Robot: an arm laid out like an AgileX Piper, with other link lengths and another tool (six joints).
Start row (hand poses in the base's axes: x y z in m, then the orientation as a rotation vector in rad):
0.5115, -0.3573, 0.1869, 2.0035, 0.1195, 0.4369
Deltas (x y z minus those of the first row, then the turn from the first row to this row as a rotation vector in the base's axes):
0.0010, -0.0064, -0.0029, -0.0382, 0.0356, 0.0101
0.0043, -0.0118, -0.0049, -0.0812, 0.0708, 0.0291
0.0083, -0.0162, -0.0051, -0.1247, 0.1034, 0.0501
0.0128, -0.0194, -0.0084, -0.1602, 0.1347, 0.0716
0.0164, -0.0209, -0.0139, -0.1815, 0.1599, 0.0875
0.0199, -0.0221, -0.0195, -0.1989, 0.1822, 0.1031
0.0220, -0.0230, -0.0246, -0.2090, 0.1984, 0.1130
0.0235, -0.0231, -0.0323, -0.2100, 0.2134, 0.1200
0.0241, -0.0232, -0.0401, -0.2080, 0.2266, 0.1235
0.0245, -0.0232, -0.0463, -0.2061, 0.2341, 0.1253
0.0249, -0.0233, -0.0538, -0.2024, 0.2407, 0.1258
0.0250, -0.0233, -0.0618, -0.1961, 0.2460, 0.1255
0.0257, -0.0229, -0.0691, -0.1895, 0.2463, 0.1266
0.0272, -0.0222, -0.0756, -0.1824, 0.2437, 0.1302
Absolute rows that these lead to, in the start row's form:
0.5125, -0.3637, 0.1840, 1.9744, 0.1591, 0.4027
0.5158, -0.3691, 0.1820, 1.9398, 0.2076, 0.3739
0.5198, -0.3735, 0.1818, 1.9034, 0.2558, 0.3491
0.5243, -0.3767, 0.1785, 1.8739, 0.3018, 0.3268
0.5279, -0.3782, 0.1730, 1.8569, 0.3359, 0.3090
0.5314, -0.3794, 0.1674, 1.8429, 0.3672, 0.2944
0.5335, -0.3803, 0.1623, 1.8352, 0.3881, 0.2832
0.5350, -0.3804, 0.1546, 1.8363, 0.4041, 0.2725
0.5356, -0.3805, 0.1468, 1.8401, 0.4152, 0.2619
0.5360, -0.3805, 0.1406, 1.8430, 0.4212, 0.2558
0.5364, -0.3806, 0.1331, 1.8476, 0.4251, 0.2500
0.5365, -0.3806, 0.1251, 1.8546, 0.4272, 0.2453
0.5372, -0.3802, 0.1178, 1.8612, 0.4276, 0.2465
0.5387, -0.3795, 0.1113, 1.8678, 0.4286, 0.2520

